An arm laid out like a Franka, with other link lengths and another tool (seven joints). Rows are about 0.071 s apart.
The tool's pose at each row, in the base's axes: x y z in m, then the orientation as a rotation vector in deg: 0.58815 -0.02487 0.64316 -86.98 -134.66 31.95; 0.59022 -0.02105 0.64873 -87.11 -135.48 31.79; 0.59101 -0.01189 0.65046 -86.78 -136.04 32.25; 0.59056 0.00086 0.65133 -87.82 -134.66 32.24; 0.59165 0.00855 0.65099 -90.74 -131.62 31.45; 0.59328 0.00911 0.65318 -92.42 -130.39 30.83; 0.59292 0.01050 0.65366 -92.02 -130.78 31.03; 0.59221 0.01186 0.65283 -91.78 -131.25 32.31; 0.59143 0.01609 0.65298 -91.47 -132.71 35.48; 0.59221 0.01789 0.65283 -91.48 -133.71 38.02; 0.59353 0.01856 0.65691 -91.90 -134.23 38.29; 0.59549 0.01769 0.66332 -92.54 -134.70 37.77; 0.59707 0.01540 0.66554 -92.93 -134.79 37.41
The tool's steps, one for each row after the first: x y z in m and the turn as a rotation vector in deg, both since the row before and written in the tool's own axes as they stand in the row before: 0.00283 0.00048 -0.00646 -0.55 -0.54 -0.12; 0.00807 0.00327 -0.00342 0.04 -0.55 -0.28; 0.01179 0.00406 -0.00285 0.36 0.71 0.98; 0.00661 0.00382 -0.00147 0.18 1.75 2.51; 0.00001 0.00050 -0.00274 -0.27 0.71 1.31; 0.00144 -0.00011 -0.00044 0.04 -0.26 -0.33; 0.00150 0.00021 0.00087 0.42 -0.93 -0.10; 0.00424 0.00058 -0.00042 0.73 -2.60 -0.12; 0.00140 0.00126 -0.00057 0.55 -2.05 0.12; -0.00012 -0.00072 -0.00428 -0.33 -0.60 0.21; -0.00199 -0.00177 -0.00621 -0.71 -0.20 0.26; -0.00288 -0.00043 -0.00205 -0.34 0.03 0.19
